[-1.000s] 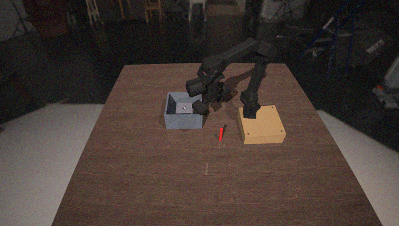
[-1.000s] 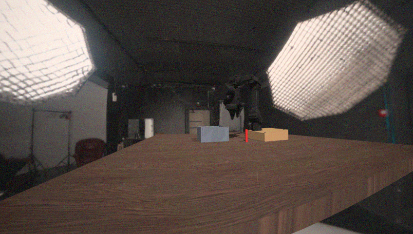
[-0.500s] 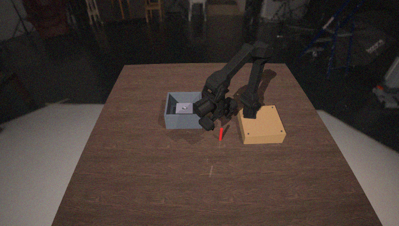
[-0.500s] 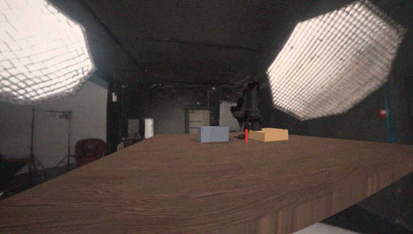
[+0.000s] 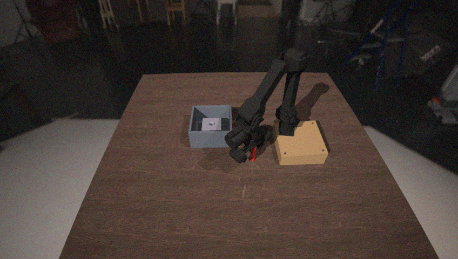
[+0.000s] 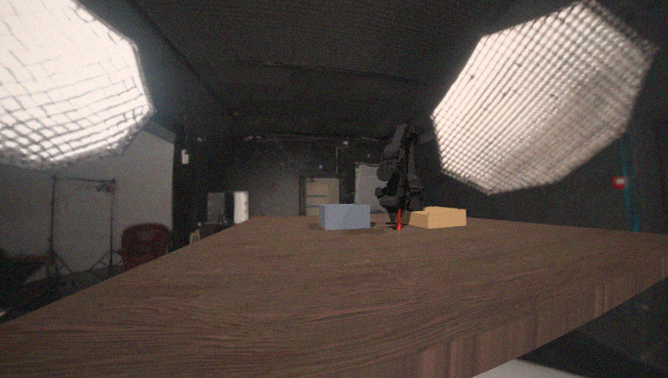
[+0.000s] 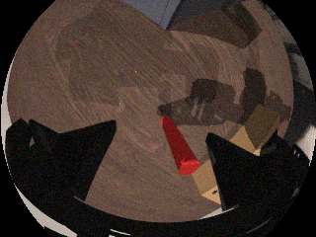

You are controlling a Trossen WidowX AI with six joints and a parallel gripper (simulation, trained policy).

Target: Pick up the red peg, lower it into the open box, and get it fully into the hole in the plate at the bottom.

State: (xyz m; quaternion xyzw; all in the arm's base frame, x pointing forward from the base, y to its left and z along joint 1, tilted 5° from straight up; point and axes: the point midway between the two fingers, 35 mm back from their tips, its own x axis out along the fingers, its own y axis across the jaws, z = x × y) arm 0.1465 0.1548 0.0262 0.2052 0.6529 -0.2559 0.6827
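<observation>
My gripper tip is now 10 mm past the red peg and 10 mm to the left of it. Also, from my gripper tip: pale plate (200 mm ahead, 140 mm to the right, 10 mm above); then grey-blue box (200 mm ahead, 140 mm to the right, 10 mm below).
</observation>
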